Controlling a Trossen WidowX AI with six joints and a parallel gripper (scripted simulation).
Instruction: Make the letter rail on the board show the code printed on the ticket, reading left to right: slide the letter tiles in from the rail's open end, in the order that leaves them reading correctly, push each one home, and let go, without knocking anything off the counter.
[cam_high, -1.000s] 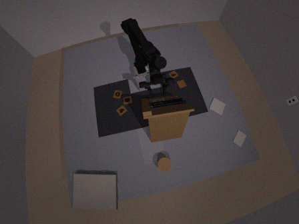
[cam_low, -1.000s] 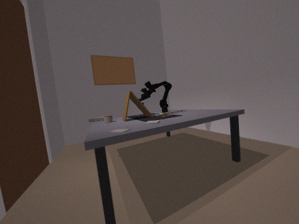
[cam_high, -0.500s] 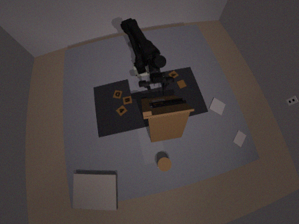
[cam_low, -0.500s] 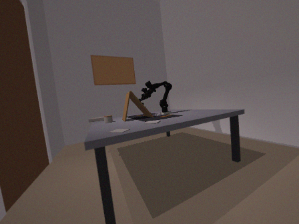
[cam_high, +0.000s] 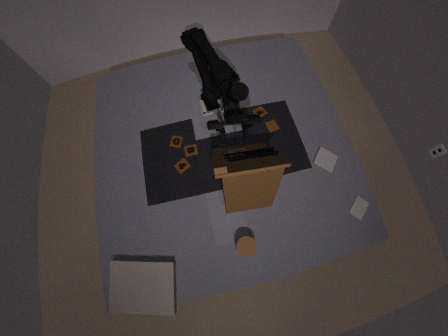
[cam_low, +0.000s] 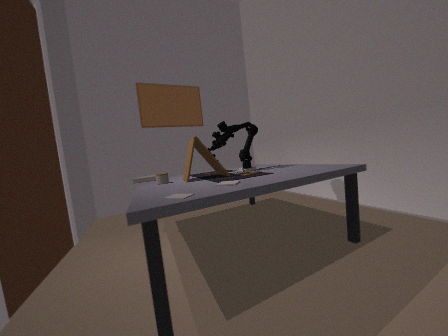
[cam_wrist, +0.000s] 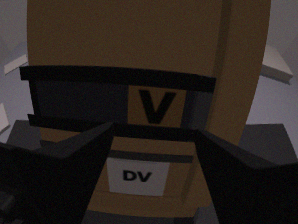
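Right now my gripper tip is 200 mm past the letter tile, 220 mm to the left of it and 190 mm above it. Round my gripper tip: white box: 380 mm ahead, 540 mm to the right, 180 mm below; then white ticket: 20 mm behind, 20 mm to the left, 110 mm below; then dark mat: 120 mm behind, 20 mm to the right, 190 mm below.
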